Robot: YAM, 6 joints.
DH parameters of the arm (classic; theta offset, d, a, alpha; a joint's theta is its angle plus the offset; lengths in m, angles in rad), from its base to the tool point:
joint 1: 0 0.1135 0.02 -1.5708
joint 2: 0 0 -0.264 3.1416
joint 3: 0.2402 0 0.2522 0
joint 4: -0.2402 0 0.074 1.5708
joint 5: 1.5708 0 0 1.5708
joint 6: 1.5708 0.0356 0 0
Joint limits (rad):
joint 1: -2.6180..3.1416
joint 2: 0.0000..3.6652
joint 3: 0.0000..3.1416
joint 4: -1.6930..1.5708
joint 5: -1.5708..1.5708
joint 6: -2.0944..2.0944
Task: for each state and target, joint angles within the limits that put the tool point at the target. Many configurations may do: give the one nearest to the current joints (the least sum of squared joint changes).
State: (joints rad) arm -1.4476 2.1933 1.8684 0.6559 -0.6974 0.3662
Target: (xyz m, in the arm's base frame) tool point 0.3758 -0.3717 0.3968
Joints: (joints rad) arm -0.8213 2.2656 2.1442 0.6398 -0.6611 0.3662
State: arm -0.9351 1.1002 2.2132 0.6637 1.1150 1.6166
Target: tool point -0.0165 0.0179 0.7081
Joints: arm -1.3867 1.1961 2.2492 0.6399 0.3722 1.6166
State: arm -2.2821 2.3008 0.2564 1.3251 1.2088 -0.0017
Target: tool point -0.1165 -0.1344 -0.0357
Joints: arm -2.1002 2.5233 0.2707 1.2511 1.1629 -0.0017
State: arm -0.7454 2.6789 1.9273 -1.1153 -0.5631 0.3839
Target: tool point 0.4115 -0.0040 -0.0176
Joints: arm -0.0592 2.7015 1.8117 -1.1720 -0.6081 0.3839
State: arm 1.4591 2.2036 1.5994 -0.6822 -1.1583 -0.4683
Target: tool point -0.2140 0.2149 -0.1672
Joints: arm 2.2480 2.9960 1.4558 -0.5852 -1.1242 -0.4683
